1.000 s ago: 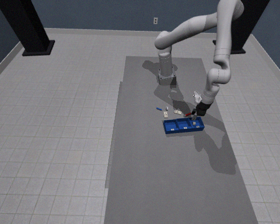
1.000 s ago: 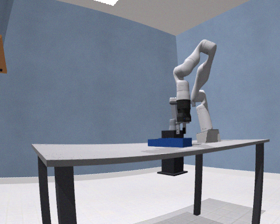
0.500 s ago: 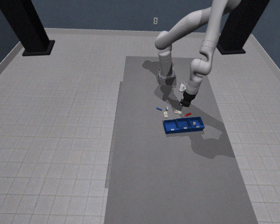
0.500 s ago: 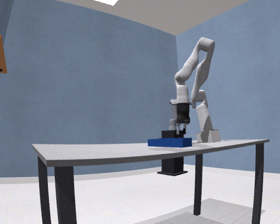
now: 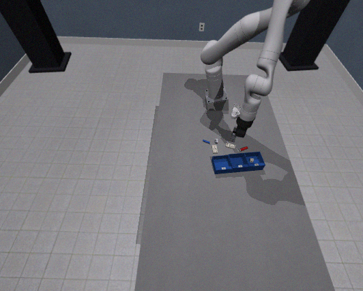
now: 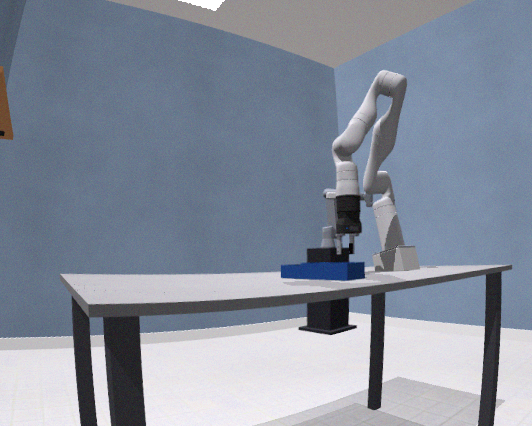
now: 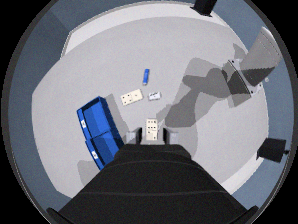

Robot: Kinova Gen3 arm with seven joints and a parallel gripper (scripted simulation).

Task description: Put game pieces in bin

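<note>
Now: hand 110 mm short of the die, 80 mm to the right of it and 70 mm above it. Also, from my hand: red cylinder 30 mm ahead, 60 mm to the left, 80 mm below; blue three-compartment bin 120 mm ahead, 60 mm below; grey-white piece 30 mm behind, 70 mm to the right, 80 mm below.
</note>
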